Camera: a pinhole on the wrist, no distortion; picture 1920 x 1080 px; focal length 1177.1 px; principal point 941.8 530.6 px. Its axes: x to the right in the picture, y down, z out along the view. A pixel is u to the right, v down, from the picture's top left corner.
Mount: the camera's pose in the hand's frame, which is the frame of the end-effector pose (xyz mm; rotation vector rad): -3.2 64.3 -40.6 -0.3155 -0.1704 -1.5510
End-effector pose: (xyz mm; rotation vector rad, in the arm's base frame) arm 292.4 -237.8 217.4 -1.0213 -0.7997 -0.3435
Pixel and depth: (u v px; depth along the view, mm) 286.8 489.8 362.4
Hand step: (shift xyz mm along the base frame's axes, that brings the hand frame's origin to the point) 124.6 394.0 -151.7
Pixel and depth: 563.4 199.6 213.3
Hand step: 23.8 219.0 -113.9
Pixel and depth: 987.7 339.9 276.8
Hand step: -30.6 264.3 -39.4
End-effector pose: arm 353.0 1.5 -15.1 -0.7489 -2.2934 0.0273
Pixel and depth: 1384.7 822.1 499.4
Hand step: -385.0 208.3 -259.5
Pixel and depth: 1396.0 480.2 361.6
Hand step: -209.7 108.4 -257.1
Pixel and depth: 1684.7 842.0 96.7
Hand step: -43.6 58.9 -38.0
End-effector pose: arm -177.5 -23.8 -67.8 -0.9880 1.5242 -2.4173
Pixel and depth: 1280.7 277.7 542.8
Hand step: 342.1 -418.5 49.4
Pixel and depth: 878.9 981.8 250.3
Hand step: -18.5 -263.2 -23.7
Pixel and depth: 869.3 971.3 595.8
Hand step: 8.3 -627.3 29.3
